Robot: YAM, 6 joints.
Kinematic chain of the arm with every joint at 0, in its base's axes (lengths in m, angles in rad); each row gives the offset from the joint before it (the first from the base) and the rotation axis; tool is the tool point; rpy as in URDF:
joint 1: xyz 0 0 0.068 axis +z
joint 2: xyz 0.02 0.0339 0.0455 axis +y
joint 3: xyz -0.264 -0.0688 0 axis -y
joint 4: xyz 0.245 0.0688 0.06 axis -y
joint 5: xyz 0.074 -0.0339 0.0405 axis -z
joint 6: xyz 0.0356 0 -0.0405 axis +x
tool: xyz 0 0 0 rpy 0 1.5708 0
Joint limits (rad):
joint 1: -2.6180..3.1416
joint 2: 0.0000..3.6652
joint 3: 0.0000..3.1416
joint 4: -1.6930..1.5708
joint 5: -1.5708..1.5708
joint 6: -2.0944..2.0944
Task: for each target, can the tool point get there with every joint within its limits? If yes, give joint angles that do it. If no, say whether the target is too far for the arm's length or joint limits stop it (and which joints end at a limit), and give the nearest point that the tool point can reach.
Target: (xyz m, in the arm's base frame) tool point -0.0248 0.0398 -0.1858
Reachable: yes | joints 2.2789 3.2805 0.8817 -0.2361 0.1981 -0.2683
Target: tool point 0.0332 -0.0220 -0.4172
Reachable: no: joint limits stop it (at a limit: joint 2) | nearest point 0.0673 -0.0446 -0.3390 | short by 0.088 m
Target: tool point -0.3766 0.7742 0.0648
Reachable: no: too far | nearest point -0.2821 0.5798 0.0773 | short by 0.217 m
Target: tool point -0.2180 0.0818 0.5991
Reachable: yes | joints -0.2583 0.7743 2.6153 -0.9106 -0.7156 -0.1999
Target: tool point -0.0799 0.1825 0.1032
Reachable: yes | joints 1.8728 1.3720 0.2481 0.3113 -0.6647 0.1791
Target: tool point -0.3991 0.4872 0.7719
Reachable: no: too far | nearest point -0.2822 0.3444 0.5727 | short by 0.272 m
